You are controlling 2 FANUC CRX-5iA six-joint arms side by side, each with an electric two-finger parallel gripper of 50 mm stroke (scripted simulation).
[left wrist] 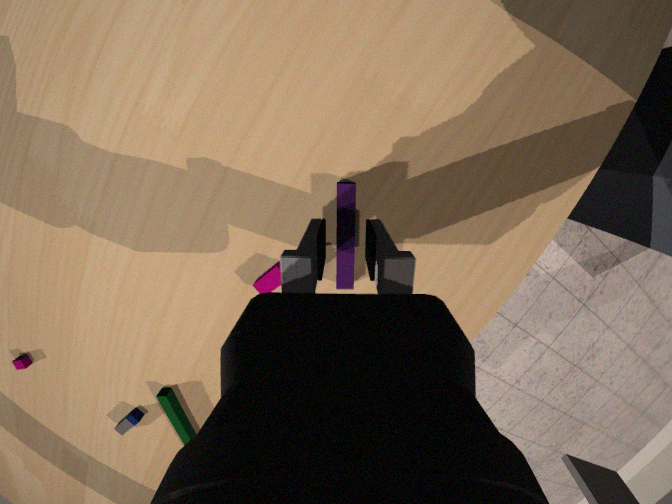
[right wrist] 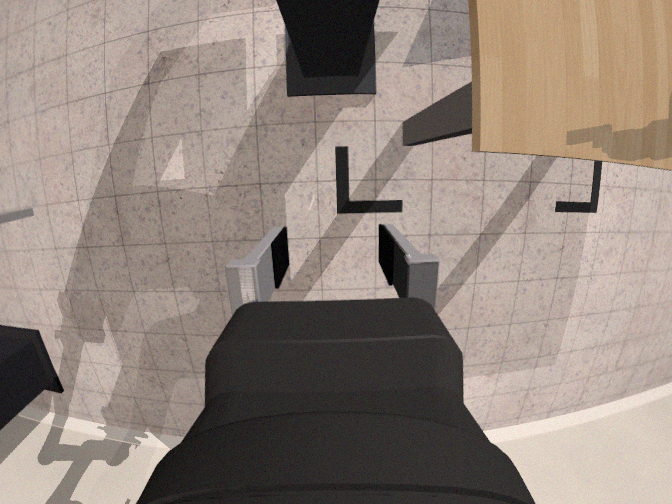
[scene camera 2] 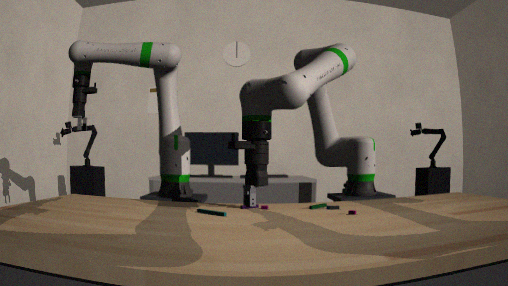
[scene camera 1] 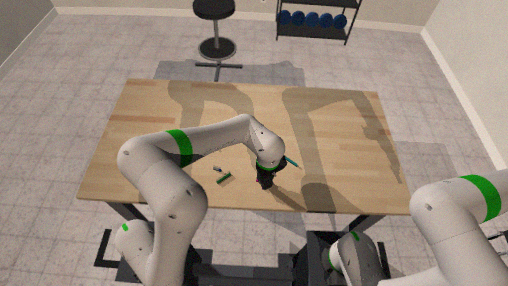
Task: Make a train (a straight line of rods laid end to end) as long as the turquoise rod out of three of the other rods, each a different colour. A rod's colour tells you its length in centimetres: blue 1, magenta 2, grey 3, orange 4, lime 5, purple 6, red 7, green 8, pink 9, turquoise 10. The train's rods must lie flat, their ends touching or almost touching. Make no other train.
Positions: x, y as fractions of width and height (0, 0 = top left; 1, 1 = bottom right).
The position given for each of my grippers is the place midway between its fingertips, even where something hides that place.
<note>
In view: my left gripper (scene camera 2: 0.49, 0.72), my right gripper (right wrist: 0.50, 0.49) and a green rod (left wrist: 0.25, 0.79).
My left gripper shows as well in the left wrist view (left wrist: 0.51, 0.47). The right wrist view misses the green rod: it is out of frame.
</note>
